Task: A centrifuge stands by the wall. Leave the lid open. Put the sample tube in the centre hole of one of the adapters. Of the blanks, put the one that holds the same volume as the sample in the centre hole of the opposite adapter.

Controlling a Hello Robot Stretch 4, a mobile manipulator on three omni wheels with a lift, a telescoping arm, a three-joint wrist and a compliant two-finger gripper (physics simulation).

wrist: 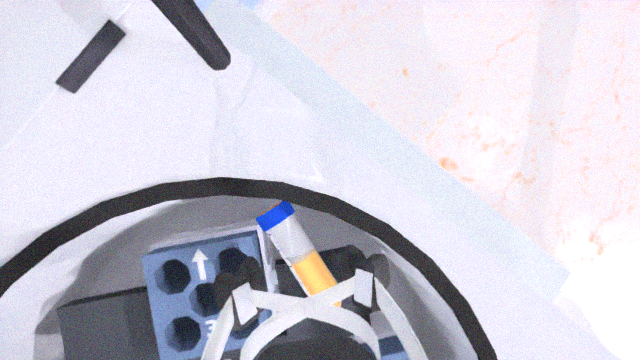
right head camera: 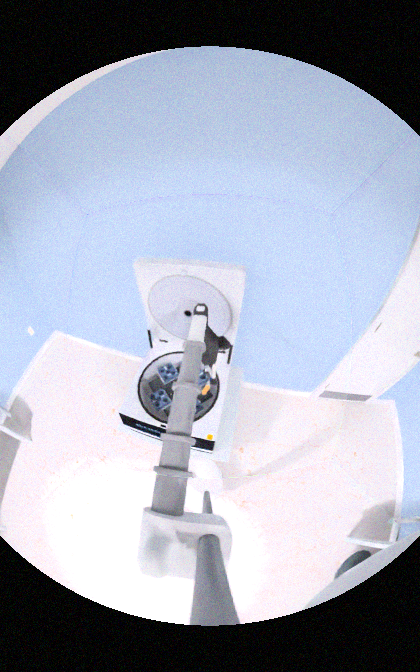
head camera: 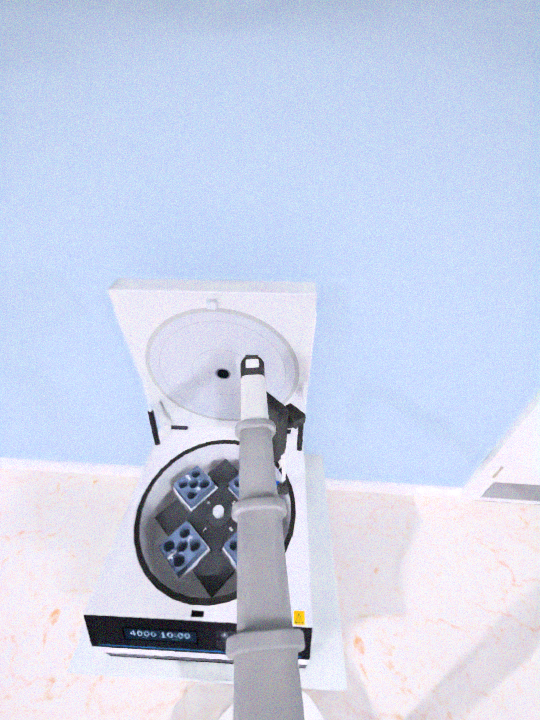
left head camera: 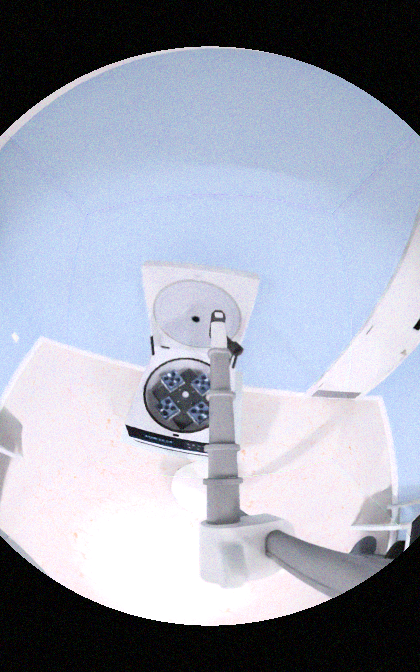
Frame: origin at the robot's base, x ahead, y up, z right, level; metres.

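Seen in the pictures: gripper, between the fingertips: (wrist: 302, 272).
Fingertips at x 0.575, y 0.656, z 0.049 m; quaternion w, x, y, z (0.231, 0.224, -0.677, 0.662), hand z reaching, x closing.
Observation:
Offsets run from my fingertips to a thing's middle. "*": to the spot under its first point.
The centrifuge {* dx -0.226, dy -0.037, dz -0.401 m} (head camera: 119, 590) stands by the wall with its lid (head camera: 130, 308) (left head camera: 247, 295) open. Blue five-hole adapters (head camera: 191, 558) (wrist: 170, 302) sit in the rotor; the arm partly hides those on the right. The adapter marked 3 is at the lower left in the wrist view. A tube {dx -0.009, dy -0.084, dz -0.007 m} (wrist: 295, 245) (right head camera: 206, 388) with a blue cap and orange liquid lies tilted in the bowl beside that adapter; its lower end is hidden behind the gripper. My gripper (wrist: 302, 272) (right head camera: 210, 372) is open above the tube, its fingers apart on either side. No other tube shows.
The dark bowl rim {* dx +0.085, dy -0.032, dz +0.018 m} (wrist: 220, 186) curves around the rotor and the tube's cap. The telescoping arm (head camera: 261, 581) crosses the right part of the bowl. A pale stand (head camera: 328, 639) is under the centrifuge. A white cabinet-like piece {* dx +0.201, dy -0.218, dz +1.065 m} (head camera: 520, 447) is at the right.

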